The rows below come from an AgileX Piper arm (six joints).
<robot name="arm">
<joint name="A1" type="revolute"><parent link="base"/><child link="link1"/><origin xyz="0 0 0.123" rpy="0 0 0"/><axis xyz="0 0 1"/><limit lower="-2.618" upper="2.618"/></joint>
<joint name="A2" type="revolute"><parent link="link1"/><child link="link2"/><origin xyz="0 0 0" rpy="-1.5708 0 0"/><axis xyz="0 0 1"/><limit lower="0" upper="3.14"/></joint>
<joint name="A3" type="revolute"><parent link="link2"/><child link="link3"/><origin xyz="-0.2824 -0.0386 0" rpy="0 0 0"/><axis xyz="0 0 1"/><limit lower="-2.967" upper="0"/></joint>
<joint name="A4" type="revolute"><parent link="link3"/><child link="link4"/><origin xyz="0.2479 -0.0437 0" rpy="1.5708 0 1.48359"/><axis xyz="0 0 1"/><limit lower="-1.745" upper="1.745"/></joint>
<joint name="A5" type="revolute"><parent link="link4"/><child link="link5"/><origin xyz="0 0 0" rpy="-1.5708 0 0"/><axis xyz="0 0 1"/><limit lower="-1.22" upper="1.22"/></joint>
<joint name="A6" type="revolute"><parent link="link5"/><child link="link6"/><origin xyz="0 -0.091 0" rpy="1.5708 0 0"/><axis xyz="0 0 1"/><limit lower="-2.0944" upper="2.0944"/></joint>
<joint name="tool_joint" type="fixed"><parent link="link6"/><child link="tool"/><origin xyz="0 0 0" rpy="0 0 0"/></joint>
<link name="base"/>
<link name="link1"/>
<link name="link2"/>
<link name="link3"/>
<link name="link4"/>
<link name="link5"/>
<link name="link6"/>
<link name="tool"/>
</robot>
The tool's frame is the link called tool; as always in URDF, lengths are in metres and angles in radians.
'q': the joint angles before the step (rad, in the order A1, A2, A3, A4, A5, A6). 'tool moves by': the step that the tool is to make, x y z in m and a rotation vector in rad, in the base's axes. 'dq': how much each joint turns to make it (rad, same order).
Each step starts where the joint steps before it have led.
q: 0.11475 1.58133 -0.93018 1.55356 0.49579 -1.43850
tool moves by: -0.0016 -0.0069 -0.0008 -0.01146 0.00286 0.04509
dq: -0.03459 -0.00005 0.00020 -0.05389 0.06149 0.00217
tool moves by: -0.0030 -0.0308 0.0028 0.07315 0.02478 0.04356
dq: -0.13754 0.00000 -0.00067 -0.04346 0.19375 0.01099
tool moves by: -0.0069 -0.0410 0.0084 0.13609 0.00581 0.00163
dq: -0.17610 -0.00005 -0.00167 0.01580 0.22321 0.00454
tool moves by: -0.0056 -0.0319 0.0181 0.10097 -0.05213 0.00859
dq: -0.13331 0.00002 -0.03788 0.02162 0.18008 0.00225
